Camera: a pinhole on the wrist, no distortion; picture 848 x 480 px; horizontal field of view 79.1 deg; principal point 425.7 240.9 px. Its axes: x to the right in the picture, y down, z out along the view. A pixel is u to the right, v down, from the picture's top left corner.
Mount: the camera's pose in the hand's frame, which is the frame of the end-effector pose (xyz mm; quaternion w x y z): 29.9 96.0 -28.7 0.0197 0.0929 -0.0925 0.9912
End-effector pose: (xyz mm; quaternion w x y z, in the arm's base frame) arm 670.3 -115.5 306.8 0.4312 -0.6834 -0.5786 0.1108
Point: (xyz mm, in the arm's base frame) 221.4 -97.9 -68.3
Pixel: 805.6 293.0
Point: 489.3 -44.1 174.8
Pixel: 647.1 396.7
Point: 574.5 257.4 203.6
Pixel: 187.6 241.1
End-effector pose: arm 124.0 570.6 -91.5 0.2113 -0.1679 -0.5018 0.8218
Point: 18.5 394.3 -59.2
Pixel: 598.7 228.5
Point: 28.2 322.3 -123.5
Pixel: 710.8 27.0
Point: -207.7 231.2 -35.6
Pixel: 443.7 84.9
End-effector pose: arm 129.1 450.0 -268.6 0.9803 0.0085 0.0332 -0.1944
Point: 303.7 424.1 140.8
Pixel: 394.9 200.8
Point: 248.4 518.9 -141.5
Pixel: 381.4 97.6
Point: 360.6 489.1 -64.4
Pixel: 217.6 79.5
